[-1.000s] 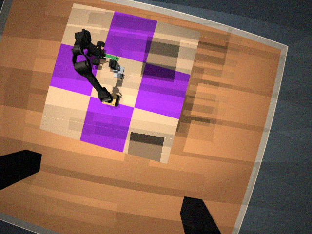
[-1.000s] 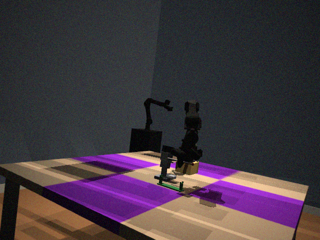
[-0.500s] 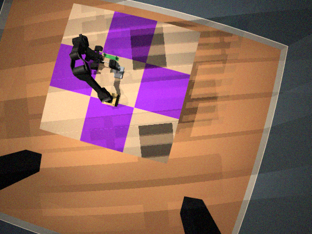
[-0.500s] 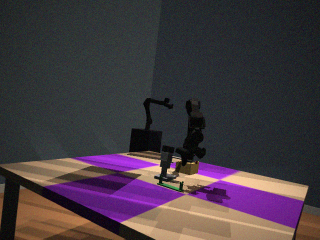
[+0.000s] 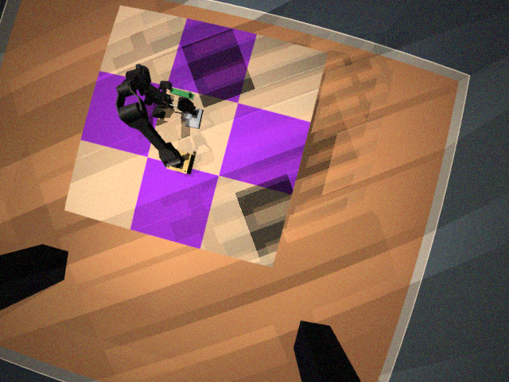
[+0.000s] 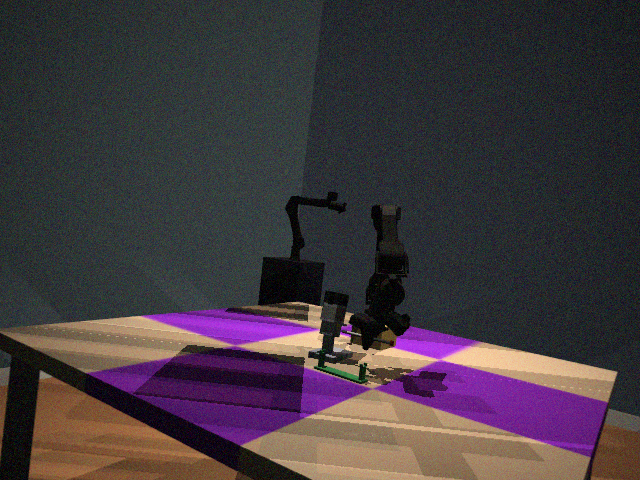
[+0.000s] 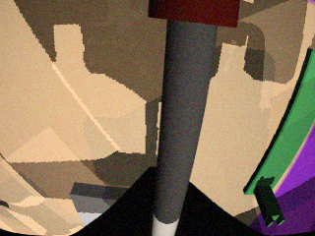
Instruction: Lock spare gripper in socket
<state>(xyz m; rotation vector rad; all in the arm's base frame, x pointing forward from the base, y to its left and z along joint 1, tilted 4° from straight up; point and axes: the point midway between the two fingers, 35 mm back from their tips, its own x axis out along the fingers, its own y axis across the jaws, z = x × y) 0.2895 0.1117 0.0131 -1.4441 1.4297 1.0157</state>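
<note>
My gripper tip is now 11 cm to the left of the mount and 1 cm past it. The rest, counted from my gripper tip: green rack: 11 cm ahead, 3 cm below, 1 cm to the right; spare gripper: 11 cm to the right, 8 cm above, 1 cm behind.
</note>
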